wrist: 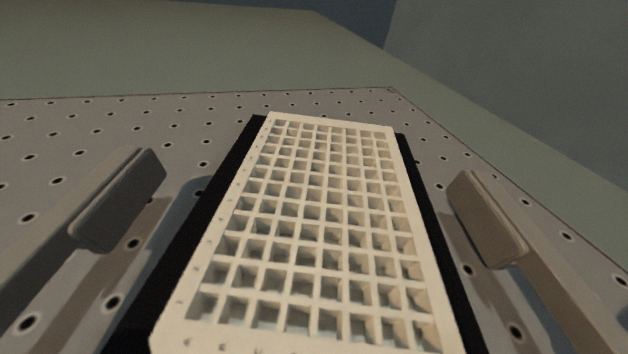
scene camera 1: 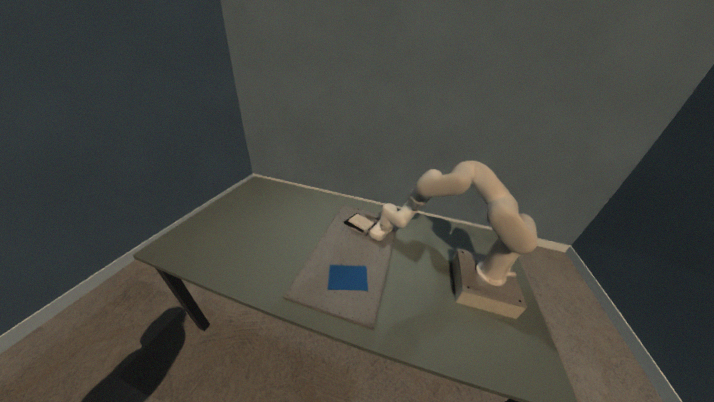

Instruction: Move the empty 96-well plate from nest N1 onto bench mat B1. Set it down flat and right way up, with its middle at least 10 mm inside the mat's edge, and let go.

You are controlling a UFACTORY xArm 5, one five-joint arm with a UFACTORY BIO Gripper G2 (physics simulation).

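Frame: origin at the arm's base, x ahead, y left, z up, level; millimetres.
Where they show: hand, its tool point: [wrist: 311, 205] [scene camera 1: 361, 222]; arm's base, origin of its link: [scene camera 1: 490, 273].
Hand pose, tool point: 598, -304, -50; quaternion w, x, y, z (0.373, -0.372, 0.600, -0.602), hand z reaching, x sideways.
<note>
Each offset is from my tool point to the top centre of the thing, as dx, dy, dz. Level surfaces: height alone.
The white 96-well plate {+4, -8, +4} [scene camera 1: 361, 222] [wrist: 320, 200] lies flat and right way up in the black nest N1 {+4, -8, -7} [scene camera 1: 351, 226] [wrist: 207, 205], its open wells showing. The blue bench mat B1 {dz -20} [scene camera 1: 348, 278] is bare in the scene view; it does not show in the wrist view. My gripper [scene camera 1: 369, 232] [wrist: 302, 210] is open and empty at the near end of the nest. In the wrist view its two finger pads stand wide apart, one on each side of the plate and nest, with a gap on both sides. How high the pads are over the board is hard to tell.
The grey perforated board {dz -22} [scene camera 1: 320, 255] [wrist: 107, 115] carries the nest and the mat. It lies on the green table {dz -35} [scene camera 1: 240, 235] [wrist: 150, 50]. The arm's base block [scene camera 1: 490, 300] stands at the right of the table, and a wall rises behind the table.
</note>
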